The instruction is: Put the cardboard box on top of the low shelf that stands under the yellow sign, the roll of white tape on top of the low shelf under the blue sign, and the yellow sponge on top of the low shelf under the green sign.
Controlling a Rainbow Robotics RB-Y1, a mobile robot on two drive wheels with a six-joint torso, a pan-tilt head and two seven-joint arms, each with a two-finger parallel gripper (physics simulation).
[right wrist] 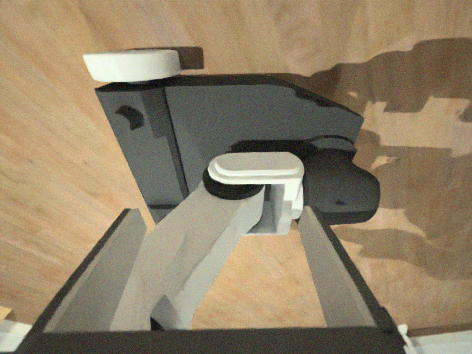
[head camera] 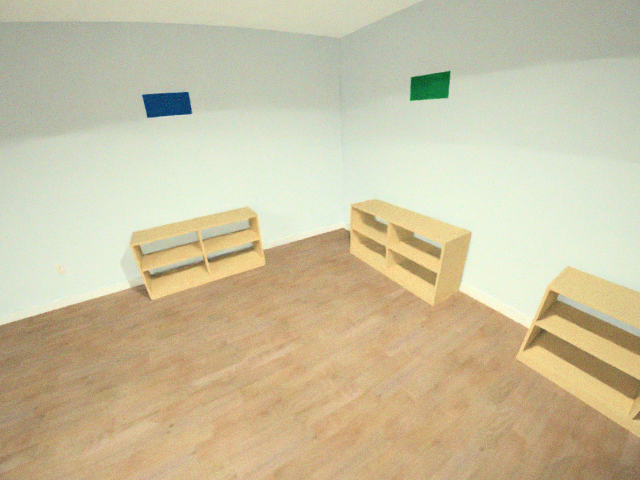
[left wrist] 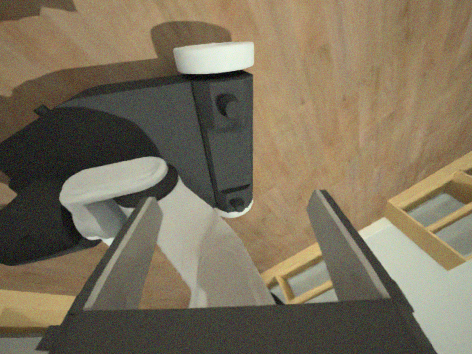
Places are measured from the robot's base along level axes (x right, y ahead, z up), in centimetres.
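Pixels of known places: left gripper, fingertip midpoint: (left wrist: 234,202); right gripper, fingertip midpoint: (right wrist: 222,217).
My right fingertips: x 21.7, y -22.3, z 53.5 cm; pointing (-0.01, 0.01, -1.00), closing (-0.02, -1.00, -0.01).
Note:
Behind a point stands the place of what it marks.
A low shelf (head camera: 205,263) @[x -115.3, y 221.9, z 19.1 cm] stands under the blue sign (head camera: 167,104) @[x -129.5, y 250.4, z 175.2 cm] in the left half of the head view; nothing shows on its top. Another low shelf (head camera: 452,268) @[x 115.5, y 161.5, z 32.1 cm] stands under the green sign (head camera: 430,85) @[x 107.9, y 224.3, z 176.1 cm], right of the room's corner; its top is bare too. The cardboard box, the white tape, the yellow sponge and the yellow sign do not show in the head view. My left gripper (left wrist: 234,202) @[x -22.0, y -8.1, z 54.7 cm] is open and empty, above the robot's own base. My right gripper (right wrist: 222,217) @[x 21.7, y -22.3, z 53.5 cm] is open and empty, also above the base.
A third low shelf (head camera: 584,335) @[x 155.3, y 74.0, z 34.6 cm] stands at the right edge of the head view, cut off by the frame. Wooden floor (head camera: 289,372) @[x -21.4, y 99.8, z 0.1 cm] lies between me and the shelves. Parts of shelves show low in the left wrist view, near the wall (left wrist: 400,270) @[x 148.3, y 147.7, z 46.1 cm].

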